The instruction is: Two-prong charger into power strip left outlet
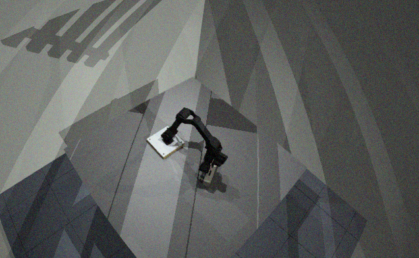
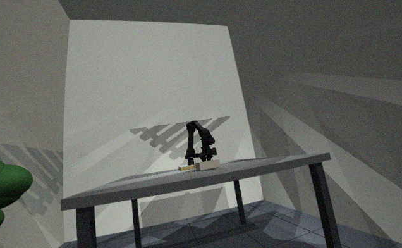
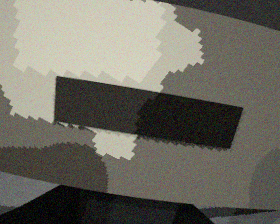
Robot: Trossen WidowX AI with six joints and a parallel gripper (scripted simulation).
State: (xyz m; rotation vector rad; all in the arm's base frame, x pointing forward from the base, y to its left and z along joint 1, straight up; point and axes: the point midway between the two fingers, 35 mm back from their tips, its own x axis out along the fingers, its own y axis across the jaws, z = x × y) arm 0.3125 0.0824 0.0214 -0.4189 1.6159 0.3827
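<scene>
The two-prong charger lies 20 mm ahead of my gripper tip, 10 mm to the left of it and 10 mm above it.
</scene>
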